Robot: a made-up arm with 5 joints. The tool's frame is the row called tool. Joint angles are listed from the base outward.
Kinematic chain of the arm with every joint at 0, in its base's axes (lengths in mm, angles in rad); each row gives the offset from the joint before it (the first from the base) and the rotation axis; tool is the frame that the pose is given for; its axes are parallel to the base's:
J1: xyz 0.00 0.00 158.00 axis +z
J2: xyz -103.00 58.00 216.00 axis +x
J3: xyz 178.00 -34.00 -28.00 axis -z
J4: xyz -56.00 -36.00 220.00 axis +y
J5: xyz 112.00 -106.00 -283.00 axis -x
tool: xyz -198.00 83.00 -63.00
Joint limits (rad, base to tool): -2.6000..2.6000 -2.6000..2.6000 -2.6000..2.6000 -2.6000..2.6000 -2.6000..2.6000
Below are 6 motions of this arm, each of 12 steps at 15 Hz.
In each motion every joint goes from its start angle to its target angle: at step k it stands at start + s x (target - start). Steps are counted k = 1, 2, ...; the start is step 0. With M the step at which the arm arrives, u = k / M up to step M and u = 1 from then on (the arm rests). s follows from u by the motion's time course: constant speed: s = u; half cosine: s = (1 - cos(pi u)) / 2; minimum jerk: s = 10 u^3 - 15 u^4 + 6 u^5.
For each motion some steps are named. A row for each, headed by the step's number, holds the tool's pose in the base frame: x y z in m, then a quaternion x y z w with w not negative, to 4 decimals.
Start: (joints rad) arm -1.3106 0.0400 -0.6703 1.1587 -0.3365
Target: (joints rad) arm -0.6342 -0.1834 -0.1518 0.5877 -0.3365
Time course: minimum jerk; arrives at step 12
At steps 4, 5, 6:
4: -0.2771 0.1172 0.4822 0.2829 0.4256 -0.3366 0.7909
5: -0.2670 0.1121 0.4650 0.2610 0.4038 -0.3344 0.8106
6: -0.2556 0.1056 0.4447 0.2348 0.3768 -0.3303 0.8329

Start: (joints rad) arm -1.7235 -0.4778 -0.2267 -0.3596 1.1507
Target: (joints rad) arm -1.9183 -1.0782 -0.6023 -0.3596 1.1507
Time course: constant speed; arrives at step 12
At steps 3, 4, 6, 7, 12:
3: -0.2344 -0.0808 0.3262 -0.6292 0.4368 -0.4240 0.4832
4: -0.2374 -0.0816 0.3388 -0.6334 0.4510 -0.4013 0.4841
6: -0.2418 -0.0834 0.3635 -0.6379 0.4798 -0.3551 0.4867
7: -0.2432 -0.0843 0.3755 -0.6381 0.4943 -0.3318 0.4883
12: -0.2429 -0.0906 0.4311 -0.6193 0.5673 -0.2141 0.4988

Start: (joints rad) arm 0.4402 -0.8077 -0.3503 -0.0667 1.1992
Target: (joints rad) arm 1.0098 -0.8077 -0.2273 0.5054 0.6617
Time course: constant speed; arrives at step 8
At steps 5, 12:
5: 0.0630 -0.2414 0.4353 -0.7365 -0.1581 0.3772 0.5388
12: 0.0302 -0.2645 0.4608 -0.7065 -0.0983 0.4161 0.5639

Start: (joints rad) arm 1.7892 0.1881 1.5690 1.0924 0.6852
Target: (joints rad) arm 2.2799 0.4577 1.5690 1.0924 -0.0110
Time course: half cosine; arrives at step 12
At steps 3, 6, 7, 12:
3: -0.3993 -0.1539 0.5546 -0.3100 0.5479 0.2846 0.7230
6: -0.3501 -0.1866 0.5907 -0.2716 0.5942 0.2791 0.7038
7: -0.3299 -0.1952 0.6030 -0.2608 0.6112 0.2732 0.6955
12: -0.2681 -0.2090 0.6348 -0.2395 0.6575 0.2452 0.6710

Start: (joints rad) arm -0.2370 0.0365 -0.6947 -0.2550 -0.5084
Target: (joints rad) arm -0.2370 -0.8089 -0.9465 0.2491 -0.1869
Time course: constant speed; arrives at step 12
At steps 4, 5, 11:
4: -0.0048 -0.1134 0.2897 0.0976 0.0713 0.2609 0.9578
5: -0.0146 -0.1274 0.3053 0.0488 0.1071 0.2618 0.9579
11: -0.0549 -0.1771 0.4461 -0.2397 0.3163 0.2496 0.8833

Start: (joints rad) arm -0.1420 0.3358 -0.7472 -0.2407 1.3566
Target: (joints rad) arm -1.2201 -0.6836 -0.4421 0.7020 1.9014
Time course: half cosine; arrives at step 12
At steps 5, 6, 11, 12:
5: -0.0884 -0.2436 0.2237 -0.7146 0.0150 0.0785 0.6950
6: -0.1786 -0.2334 0.2927 -0.7590 0.1508 0.0858 0.6276
11: -0.2872 0.0306 0.5985 -0.6595 0.6315 0.1876 0.3621
12: -0.2816 0.0421 0.6083 -0.6488 0.6456 0.1930 0.3536

